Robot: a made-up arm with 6 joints. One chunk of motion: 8 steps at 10 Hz.
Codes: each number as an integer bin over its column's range. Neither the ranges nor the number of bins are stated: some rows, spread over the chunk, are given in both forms.
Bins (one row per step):
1: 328 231 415 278 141 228
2: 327 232 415 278 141 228
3: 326 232 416 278 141 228
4: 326 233 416 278 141 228
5: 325 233 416 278 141 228
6: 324 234 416 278 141 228
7: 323 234 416 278 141 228
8: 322 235 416 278 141 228
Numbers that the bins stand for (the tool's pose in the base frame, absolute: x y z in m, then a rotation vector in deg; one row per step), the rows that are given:
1: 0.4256 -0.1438 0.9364 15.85 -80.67 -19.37
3: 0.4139 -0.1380 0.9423 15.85 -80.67 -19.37
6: 0.4022 -0.1262 0.9423 15.85 -80.67 -19.37
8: 0.3904 -0.1204 0.9423 15.85 -80.67 -19.37
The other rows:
2: 0.4198 -0.1380 0.9364 15.85 -80.67 -19.37
4: 0.4139 -0.1321 0.9423 15.85 -80.67 -19.37
5: 0.4080 -0.1321 0.9423 15.85 -80.67 -19.37
7: 0.3963 -0.1262 0.9423 15.85 -80.67 -19.37

